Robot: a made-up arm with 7 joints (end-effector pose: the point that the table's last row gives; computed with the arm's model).
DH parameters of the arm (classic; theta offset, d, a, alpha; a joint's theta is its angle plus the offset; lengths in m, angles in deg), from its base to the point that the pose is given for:
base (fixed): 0 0.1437 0 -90
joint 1: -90 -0.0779 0.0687 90
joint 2: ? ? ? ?
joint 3: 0 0.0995 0.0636 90
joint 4: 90 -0.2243 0.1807 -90
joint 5: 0 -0.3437 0.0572 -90
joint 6: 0 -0.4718 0.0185 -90
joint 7: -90 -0.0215 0.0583 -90
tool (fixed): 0 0.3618 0 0
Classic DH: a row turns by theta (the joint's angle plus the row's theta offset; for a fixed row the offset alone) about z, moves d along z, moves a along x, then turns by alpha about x.
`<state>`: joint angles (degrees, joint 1 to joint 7).
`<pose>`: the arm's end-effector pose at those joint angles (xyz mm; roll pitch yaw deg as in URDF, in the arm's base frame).
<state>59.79 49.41 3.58 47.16 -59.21 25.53 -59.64</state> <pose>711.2 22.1 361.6 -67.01 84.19 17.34</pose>
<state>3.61 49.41 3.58 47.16 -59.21 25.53 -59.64</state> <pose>214.9 22.1 855.9 -83.33 28.26 1.96</pose>
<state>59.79 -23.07 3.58 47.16 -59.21 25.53 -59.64</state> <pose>397.6 -673.0 179.0 29.55 56.48 47.45</pose>
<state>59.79 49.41 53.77 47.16 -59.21 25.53 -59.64</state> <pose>744.4 67.5 199.3 45.33 45.20 144.87</pose>
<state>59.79 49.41 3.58 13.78 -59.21 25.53 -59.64</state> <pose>767.7 -215.3 380.0 4.93 73.92 58.74</pose>
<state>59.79 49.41 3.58 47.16 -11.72 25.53 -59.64</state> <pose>722.8 203.8 294.4 -148.95 47.68 -85.39</pose>
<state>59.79 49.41 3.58 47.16 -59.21 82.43 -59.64</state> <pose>848.0 -15.6 329.8 100.14 45.90 155.46</pose>
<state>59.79 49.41 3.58 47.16 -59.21 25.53 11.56</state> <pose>656.0 -178.4 734.1 -5.58 16.45 82.66</pose>
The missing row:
joint 2: -90 -0.1735 0.2304 -90
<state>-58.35 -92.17 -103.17 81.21 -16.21 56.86 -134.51</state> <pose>205.7 -273.5 171.5 127.04 -4.37 139.17</pose>
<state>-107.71 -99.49 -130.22 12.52 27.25 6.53 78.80</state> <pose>-221.5 -995.4 342.6 63.77 8.32 -44.07</pose>
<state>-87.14 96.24 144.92 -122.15 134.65 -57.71 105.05</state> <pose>523.0 -744.9 -92.9 101.89 18.52 49.55</pose>
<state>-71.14 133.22 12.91 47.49 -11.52 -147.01 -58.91</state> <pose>-6.2 451.6 491.4 27.45 0.28 23.93</pose>
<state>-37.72 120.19 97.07 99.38 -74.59 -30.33 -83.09</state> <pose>92.7 317.5 147.9 168.88 56.71 1.39</pose>
